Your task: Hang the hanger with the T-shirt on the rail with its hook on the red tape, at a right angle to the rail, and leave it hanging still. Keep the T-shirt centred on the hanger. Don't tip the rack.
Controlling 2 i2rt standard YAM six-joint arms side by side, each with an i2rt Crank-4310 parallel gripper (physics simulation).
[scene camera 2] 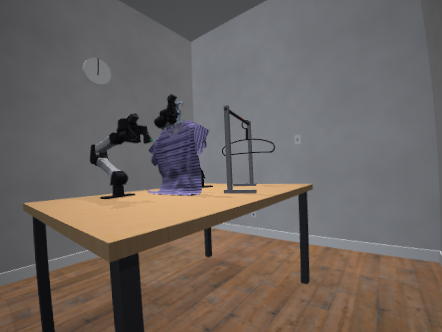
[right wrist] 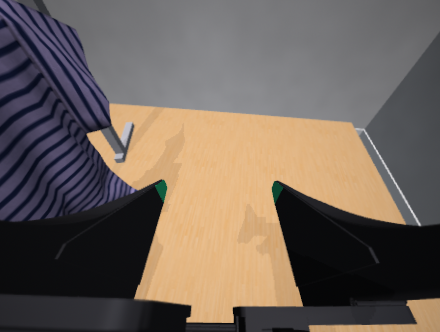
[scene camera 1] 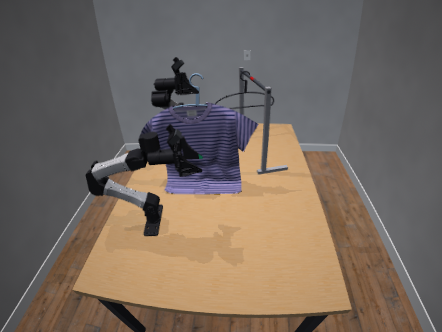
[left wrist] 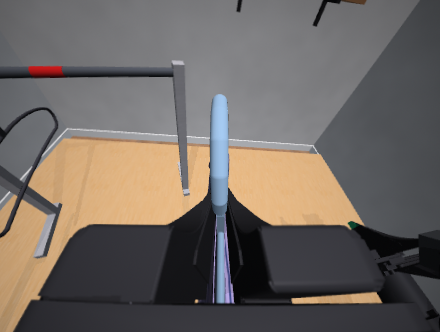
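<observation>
My left gripper (scene camera 1: 198, 92) (left wrist: 220, 189) is shut on the neck of the light blue hanger (scene camera 1: 197, 77) (scene camera 2: 180, 105) (left wrist: 219, 140), below its hook. The purple striped T-shirt (scene camera 1: 215, 145) (scene camera 2: 177, 155) (right wrist: 35, 140) hangs from the hanger, its hem close to the table. The grey rail (scene camera 1: 260, 83) (scene camera 2: 234, 115) (left wrist: 120, 72) with red tape (scene camera 1: 252, 78) (scene camera 2: 240, 118) (left wrist: 46, 71) is to the right of the hanger in both scene views, apart from it. My right gripper (scene camera 1: 201, 164) (right wrist: 219, 183) is open and empty, in front of the shirt in scene camera 1.
A black hanger (scene camera 1: 240, 93) (scene camera 2: 248, 140) (left wrist: 37, 155) hangs on the rail near its far post. The rack's upright post (scene camera 1: 266, 130) (scene camera 2: 229, 150) (left wrist: 180, 115) stands upright on the wooden table (scene camera 1: 290, 240) (scene camera 2: 165, 220) (right wrist: 225, 145), beside the shirt's sleeve in scene camera 1.
</observation>
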